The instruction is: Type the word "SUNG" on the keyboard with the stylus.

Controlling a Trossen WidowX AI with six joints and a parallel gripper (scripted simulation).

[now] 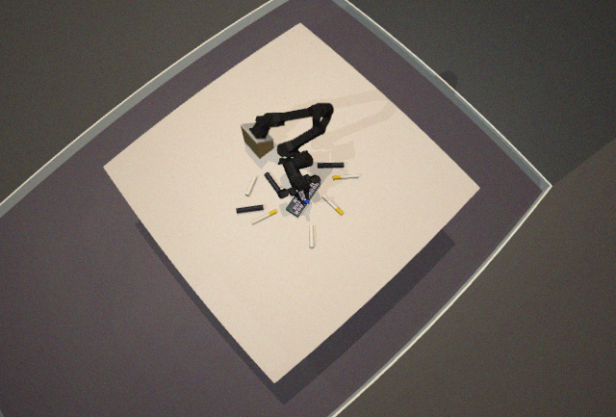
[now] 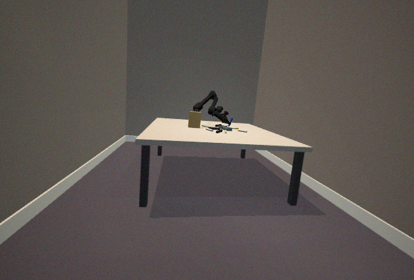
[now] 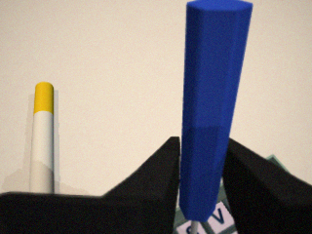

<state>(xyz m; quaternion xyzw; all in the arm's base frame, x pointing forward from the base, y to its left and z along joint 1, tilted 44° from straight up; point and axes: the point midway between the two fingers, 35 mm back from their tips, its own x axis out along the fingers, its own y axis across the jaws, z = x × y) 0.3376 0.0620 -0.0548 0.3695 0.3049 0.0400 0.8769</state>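
Now: the S key 5 cm below my gripper tip and 3 cm behind it. From my gripper tip the other things lie so: blue stylus (2 cm behind, 1 cm below).
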